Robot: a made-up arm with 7 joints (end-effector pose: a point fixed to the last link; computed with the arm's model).
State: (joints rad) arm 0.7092 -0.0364 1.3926 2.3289 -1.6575 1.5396 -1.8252
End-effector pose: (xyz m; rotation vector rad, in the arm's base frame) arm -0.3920 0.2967 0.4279 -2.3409 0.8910 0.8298
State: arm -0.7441 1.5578 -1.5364 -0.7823 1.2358 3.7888 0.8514
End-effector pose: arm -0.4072 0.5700 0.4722 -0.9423 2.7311 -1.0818
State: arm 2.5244 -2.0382 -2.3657 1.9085 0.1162 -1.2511 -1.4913
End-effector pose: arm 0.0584 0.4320 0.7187 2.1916 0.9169 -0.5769
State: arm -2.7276 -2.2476 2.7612 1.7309 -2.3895 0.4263 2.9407
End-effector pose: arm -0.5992 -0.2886 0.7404 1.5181 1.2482 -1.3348
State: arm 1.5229 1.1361 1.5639 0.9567 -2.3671 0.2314 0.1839
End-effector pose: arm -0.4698 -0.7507 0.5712 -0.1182 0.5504 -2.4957
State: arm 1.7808 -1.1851 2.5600 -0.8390 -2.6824 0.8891 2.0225
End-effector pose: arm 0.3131 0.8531 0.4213 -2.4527 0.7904 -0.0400
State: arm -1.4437 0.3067 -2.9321 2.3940 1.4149 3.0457 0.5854
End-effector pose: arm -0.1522 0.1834 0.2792 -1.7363 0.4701 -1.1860
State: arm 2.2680 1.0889 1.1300 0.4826 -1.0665 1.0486 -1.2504
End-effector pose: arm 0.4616 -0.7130 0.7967 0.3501 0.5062 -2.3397
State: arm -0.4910 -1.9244 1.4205 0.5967 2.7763 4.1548 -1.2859
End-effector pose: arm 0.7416 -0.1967 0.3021 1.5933 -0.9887 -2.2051
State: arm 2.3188 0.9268 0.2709 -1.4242 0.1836 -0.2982 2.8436
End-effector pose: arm 0.6776 -0.3384 0.1968 0.4833 -0.5459 2.0648
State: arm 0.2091 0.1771 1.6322 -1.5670 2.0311 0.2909 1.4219
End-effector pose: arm 0.0150 -0.7128 0.7737 0.6061 -2.1156 0.4038
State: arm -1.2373 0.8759 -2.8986 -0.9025 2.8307 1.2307 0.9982
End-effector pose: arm -0.2184 0.2812 1.1815 0.4038 -0.3183 2.6710
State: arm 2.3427 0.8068 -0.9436 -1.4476 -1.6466 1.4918 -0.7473
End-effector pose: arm -0.1570 -0.5556 0.4373 1.2547 -1.6798 0.9446
